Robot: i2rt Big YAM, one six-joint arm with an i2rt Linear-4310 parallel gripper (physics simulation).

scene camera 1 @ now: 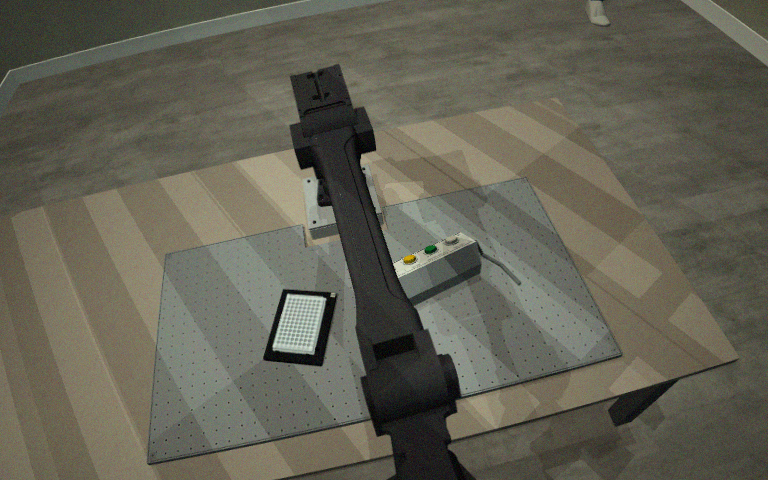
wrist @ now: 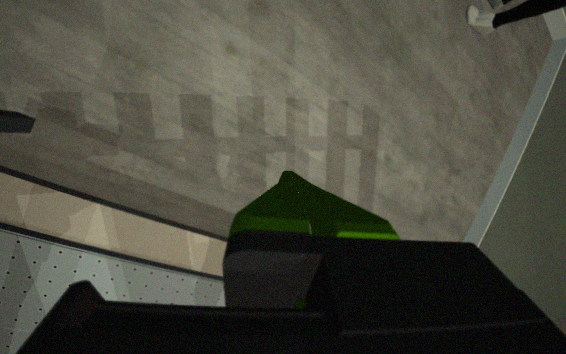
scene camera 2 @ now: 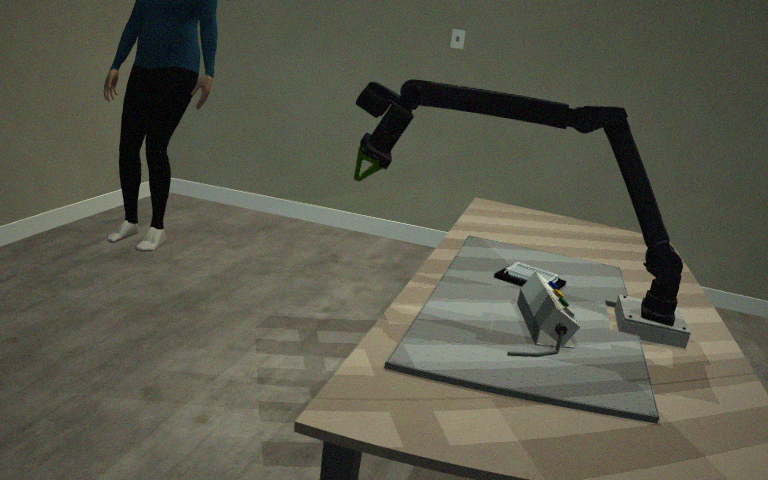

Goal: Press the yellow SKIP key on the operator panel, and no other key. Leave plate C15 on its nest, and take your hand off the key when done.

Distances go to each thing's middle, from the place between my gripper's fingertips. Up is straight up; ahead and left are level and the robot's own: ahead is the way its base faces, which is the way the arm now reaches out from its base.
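White well plate in black tray (scene camera 1: 298,330): my hand is 19 cm above it, 42 cm past it and 22 cm to the left of it.
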